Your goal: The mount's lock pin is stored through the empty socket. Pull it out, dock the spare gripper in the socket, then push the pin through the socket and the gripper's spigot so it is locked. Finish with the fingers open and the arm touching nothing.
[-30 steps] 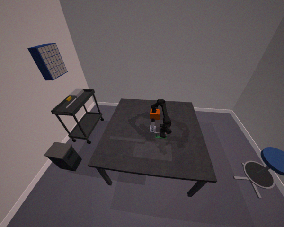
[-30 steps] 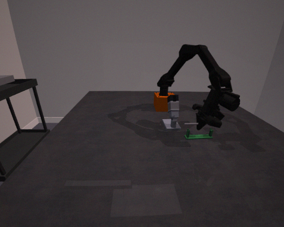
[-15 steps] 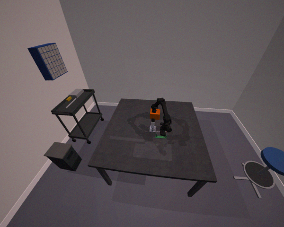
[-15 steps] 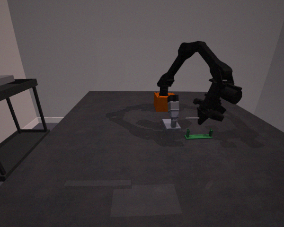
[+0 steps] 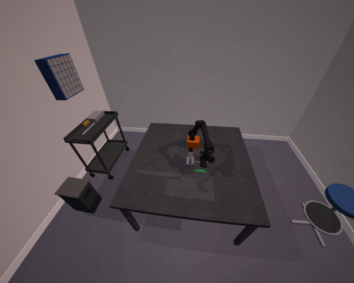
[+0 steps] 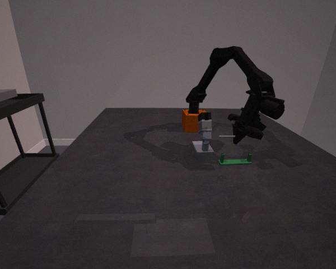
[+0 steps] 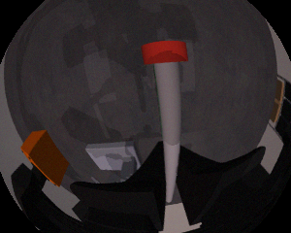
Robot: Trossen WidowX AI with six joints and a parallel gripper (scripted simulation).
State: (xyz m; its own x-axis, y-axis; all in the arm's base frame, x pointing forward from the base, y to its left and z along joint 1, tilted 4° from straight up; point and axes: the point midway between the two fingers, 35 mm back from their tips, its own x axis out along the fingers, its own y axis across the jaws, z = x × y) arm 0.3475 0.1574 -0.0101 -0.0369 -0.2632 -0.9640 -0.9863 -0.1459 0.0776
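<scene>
Right now the grey mount is 110 mm to the right of my gripper tip, 80 mm behind it and 30 mm below it. Also, from my gripper tip: spare gripper 120 mm to the right, 90 mm behind, 40 mm above; then green cradle 60 mm below, 20 mm ahead, 10 mm to the left.
</scene>
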